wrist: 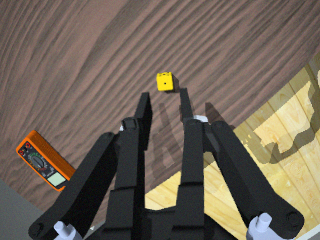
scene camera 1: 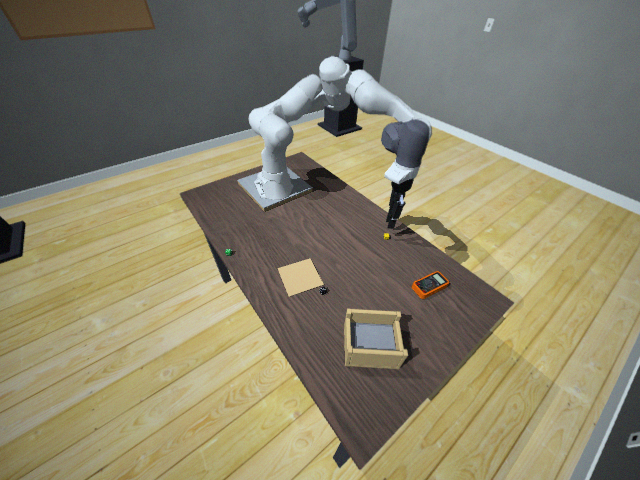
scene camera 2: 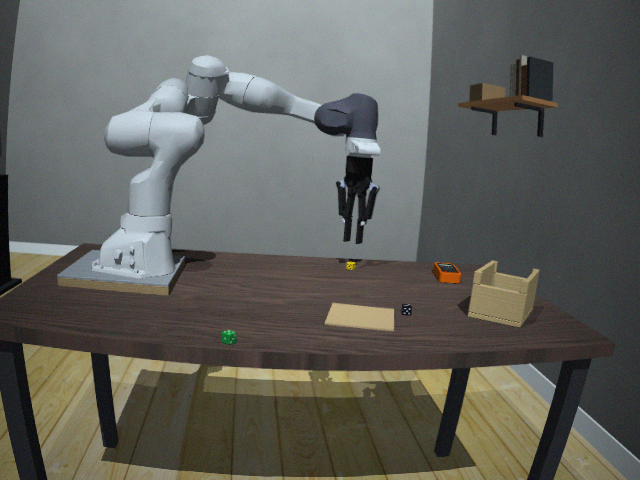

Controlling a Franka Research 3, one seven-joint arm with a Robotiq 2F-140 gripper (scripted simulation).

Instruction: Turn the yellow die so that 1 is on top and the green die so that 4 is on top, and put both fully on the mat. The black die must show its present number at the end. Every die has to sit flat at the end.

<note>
The pictures show: the gripper, a tan mat and a wooden box.
The gripper also shows in the wrist view.
</note>
